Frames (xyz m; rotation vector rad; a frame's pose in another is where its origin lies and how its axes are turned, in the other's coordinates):
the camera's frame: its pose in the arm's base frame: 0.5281 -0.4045 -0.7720 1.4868 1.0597 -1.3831
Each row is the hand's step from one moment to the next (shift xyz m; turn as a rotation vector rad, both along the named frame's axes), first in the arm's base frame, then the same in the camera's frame.
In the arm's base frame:
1: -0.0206 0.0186 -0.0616 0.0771 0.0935 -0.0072
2: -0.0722 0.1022 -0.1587 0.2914 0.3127 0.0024
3: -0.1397 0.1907 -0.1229 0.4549 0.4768 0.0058
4: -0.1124 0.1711 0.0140 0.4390 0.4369 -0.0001
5: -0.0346 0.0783 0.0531 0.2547 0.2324 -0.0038
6: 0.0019 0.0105 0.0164 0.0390 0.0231 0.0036
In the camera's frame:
1: 0.0615 -0.0268 -0.0081 0.0144 0.0448 -0.1119
2: 0.1601 -0.1037 -0.0668 0.0230 0.1825 -0.3858
3: 0.1255 -0.1940 -0.1326 0.0334 0.2884 -0.5916
4: -0.0109 -0.1587 -0.1296 0.0369 0.2852 -0.5485
5: -0.0509 -0.0555 -0.0669 0.0242 0.1718 -0.2980
6: -0.0158 -0.0010 -0.0115 -0.0010 0.0302 -0.0340

